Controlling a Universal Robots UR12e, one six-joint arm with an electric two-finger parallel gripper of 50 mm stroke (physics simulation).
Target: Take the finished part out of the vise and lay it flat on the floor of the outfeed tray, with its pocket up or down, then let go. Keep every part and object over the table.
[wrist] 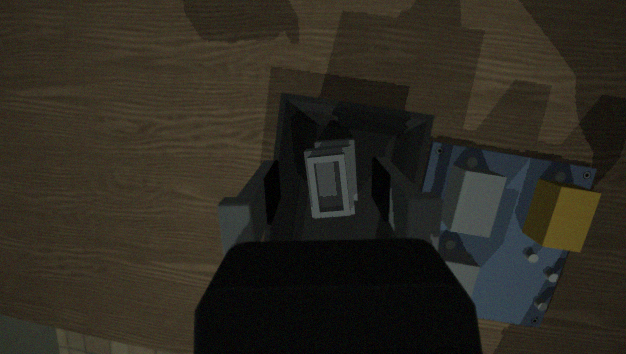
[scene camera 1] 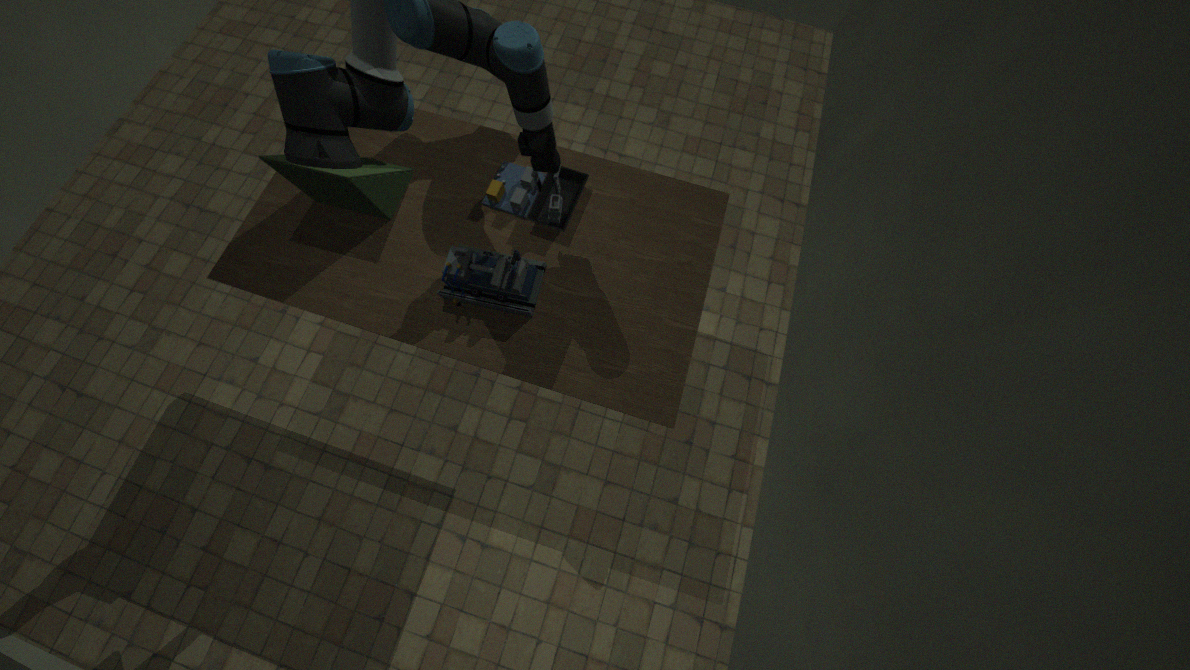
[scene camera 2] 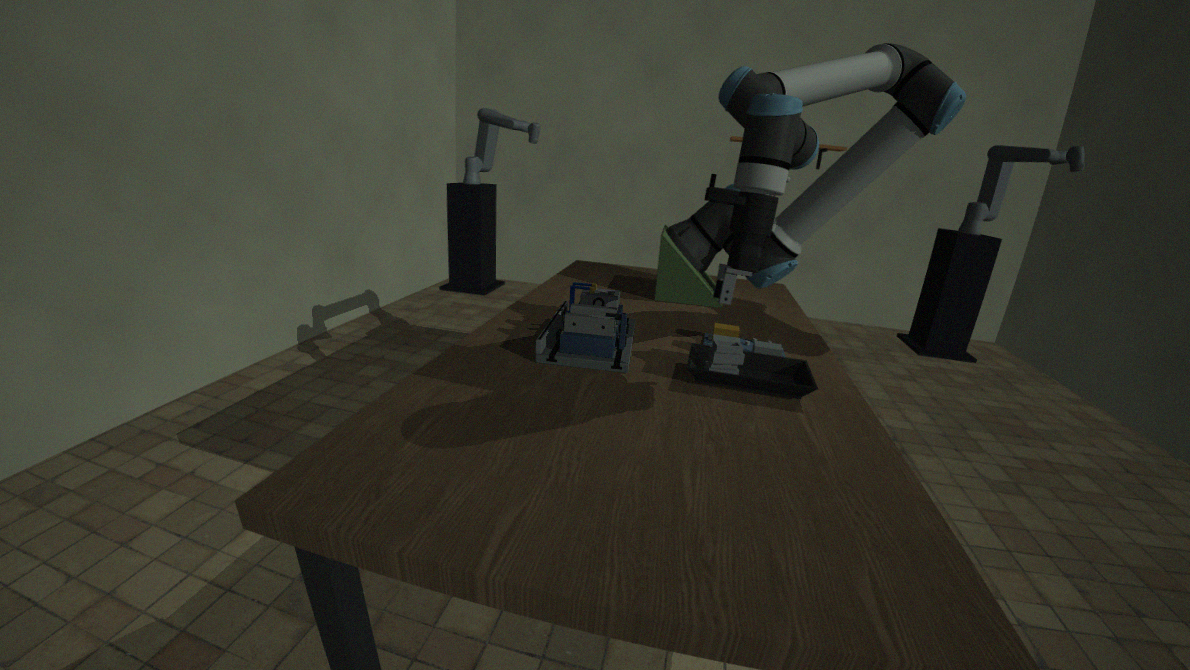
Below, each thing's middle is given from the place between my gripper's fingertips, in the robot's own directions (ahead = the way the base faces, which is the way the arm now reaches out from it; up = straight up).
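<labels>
My hand is 80 mm to the right of the blue plate (scene camera 1: 512,173), 180 mm beyond it, and 160 mm higher than it. There's a yellow block (wrist: 560,214) too, and that one's 40 mm to the left of my hand, 230 mm behind it and 140 mm below it.
</labels>
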